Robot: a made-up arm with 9 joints. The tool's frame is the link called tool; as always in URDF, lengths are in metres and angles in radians. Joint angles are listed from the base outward.
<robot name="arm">
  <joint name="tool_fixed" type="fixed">
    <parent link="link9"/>
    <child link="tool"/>
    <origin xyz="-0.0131 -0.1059 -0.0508" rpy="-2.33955 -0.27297 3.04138"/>
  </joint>
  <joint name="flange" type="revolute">
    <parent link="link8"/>
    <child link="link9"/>
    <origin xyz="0.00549 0.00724 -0.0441" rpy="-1.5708 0 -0.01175"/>
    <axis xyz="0 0 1"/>
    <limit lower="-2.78" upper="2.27"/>
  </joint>
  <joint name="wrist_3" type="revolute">
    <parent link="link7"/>
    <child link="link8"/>
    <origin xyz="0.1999 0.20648 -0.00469" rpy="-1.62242 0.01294 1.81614"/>
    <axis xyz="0 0 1"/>
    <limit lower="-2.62" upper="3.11"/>
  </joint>
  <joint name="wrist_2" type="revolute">
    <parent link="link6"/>
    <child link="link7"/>
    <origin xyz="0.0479 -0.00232 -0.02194" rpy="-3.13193 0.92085 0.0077"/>
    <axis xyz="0 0 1"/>
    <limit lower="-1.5" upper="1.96"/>
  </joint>
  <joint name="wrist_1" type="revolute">
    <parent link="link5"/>
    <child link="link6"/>
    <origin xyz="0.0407 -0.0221 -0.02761" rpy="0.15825 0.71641 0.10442"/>
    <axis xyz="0 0 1"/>
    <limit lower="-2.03" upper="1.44"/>
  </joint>
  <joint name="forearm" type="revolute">
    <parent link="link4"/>
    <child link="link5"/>
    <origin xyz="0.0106 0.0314 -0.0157" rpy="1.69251 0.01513 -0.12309"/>
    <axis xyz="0 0 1"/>
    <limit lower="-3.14" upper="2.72"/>
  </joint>
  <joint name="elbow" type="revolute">
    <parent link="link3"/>
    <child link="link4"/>
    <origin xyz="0.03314 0.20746 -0.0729" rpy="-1.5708 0 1.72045"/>
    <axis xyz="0 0 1"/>
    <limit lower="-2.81" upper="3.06"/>
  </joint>
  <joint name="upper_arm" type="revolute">
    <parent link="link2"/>
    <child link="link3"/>
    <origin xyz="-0.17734 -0.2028 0.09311" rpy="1.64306 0 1.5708"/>
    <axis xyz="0 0 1"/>
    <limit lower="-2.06" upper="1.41"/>
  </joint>
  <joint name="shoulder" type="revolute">
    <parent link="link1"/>
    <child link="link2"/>
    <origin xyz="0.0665 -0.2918 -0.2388" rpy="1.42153 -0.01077 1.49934"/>
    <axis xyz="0 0 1"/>
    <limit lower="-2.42" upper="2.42"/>
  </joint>
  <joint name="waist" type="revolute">
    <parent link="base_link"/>
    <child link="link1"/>
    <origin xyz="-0.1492 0.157 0.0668" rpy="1.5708 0 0"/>
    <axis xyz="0 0 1"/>
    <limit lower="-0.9" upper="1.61"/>
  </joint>
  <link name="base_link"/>
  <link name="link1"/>
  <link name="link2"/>
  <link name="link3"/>
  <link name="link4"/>
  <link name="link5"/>
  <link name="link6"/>
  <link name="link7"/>
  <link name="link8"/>
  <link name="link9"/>
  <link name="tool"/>
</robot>
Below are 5 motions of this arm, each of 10 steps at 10 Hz.
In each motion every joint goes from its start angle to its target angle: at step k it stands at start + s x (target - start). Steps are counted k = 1, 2, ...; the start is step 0. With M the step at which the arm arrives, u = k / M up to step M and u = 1 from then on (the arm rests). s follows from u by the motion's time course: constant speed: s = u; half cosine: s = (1 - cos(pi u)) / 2; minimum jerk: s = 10 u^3 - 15 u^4 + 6 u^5.
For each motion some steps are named. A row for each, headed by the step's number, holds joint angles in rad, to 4 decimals.
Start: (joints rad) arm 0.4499 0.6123 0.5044 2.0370 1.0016 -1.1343 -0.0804 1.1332 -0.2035
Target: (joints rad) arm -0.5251 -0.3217 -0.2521 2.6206 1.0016 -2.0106 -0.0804 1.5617 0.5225
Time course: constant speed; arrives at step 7
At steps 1, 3, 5, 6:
1: 0.3106 0.4789 0.3963 2.1204 1.0016 -1.2595 -0.0804 1.1944 -0.0998
3: 0.0320 0.2120 0.1802 2.2871 1.0016 -1.5099 -0.0804 1.3168 0.1076
5: -0.2465 -0.0548 -0.0360 2.4539 1.0016 -1.7602 -0.0804 1.4393 0.3151
6: -0.3858 -0.1883 -0.1440 2.5372 1.0016 -1.8854 -0.0804 1.5005 0.4188

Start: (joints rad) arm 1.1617 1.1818 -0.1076 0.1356 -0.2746 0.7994 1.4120 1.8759 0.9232
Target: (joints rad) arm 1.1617 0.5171 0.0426 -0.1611 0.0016 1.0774 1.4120 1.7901 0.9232
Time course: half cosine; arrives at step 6
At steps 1, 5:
1: 1.1617 1.1373 -0.0975 0.1157 -0.2561 0.8180 1.4120 1.8702 0.9232
5: 1.1617 0.5616 0.0325 -0.1412 -0.0169 1.0588 1.4120 1.7958 0.9232

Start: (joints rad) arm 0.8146 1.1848 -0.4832 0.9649 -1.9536 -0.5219 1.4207 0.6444 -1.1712
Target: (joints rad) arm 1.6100 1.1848 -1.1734 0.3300 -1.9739 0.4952 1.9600 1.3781 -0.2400
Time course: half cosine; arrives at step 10
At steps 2, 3, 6, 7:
2: 0.8906 1.1848 -0.5491 0.9043 -1.9555 -0.4248 1.4722 0.7145 -1.0823
3: 0.9785 1.1848 -0.6255 0.8340 -1.9578 -0.3123 1.5319 0.7956 -0.9793
6: 1.3352 1.1848 -0.9349 0.5494 -1.9669 0.1438 1.7737 1.1246 -0.5617
7: 1.4461 1.1848 -1.0311 0.4609 -1.9697 0.2856 1.8488 1.2269 -0.4319

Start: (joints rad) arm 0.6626 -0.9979 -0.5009 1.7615 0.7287 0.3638 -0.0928 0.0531 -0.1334
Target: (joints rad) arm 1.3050 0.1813 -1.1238 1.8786 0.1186 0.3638 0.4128 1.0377 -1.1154
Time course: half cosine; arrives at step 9
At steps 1, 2, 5, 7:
1: 0.6820 -0.9623 -0.5197 1.7650 0.7103 0.3638 -0.0776 0.0828 -0.1630
2: 0.7377 -0.8600 -0.5738 1.7752 0.6573 0.3638 -0.0337 0.1683 -0.2483
5: 1.0396 -0.3059 -0.8664 1.8302 0.3707 0.3638 0.2039 0.6309 -0.7097
7: 1.2299 0.0434 -1.0509 1.8649 0.1900 0.3638 0.3537 0.9225 -1.0005

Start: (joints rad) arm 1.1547 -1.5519 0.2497 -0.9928 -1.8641 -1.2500 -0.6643 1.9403 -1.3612
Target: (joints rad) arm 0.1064 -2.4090 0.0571 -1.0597 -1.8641 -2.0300 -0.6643 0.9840 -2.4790
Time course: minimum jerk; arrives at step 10
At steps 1, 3, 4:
1: 1.1457 -1.5592 0.2481 -0.9934 -1.8641 -1.2567 -0.6643 1.9321 -1.3708
3: 0.9837 -1.6917 0.2183 -1.0037 -1.8641 -1.3772 -0.6643 1.7843 -1.5435
4: 0.8219 -1.8240 0.1886 -1.0140 -1.8641 -1.4976 -0.6643 1.6367 -1.7160

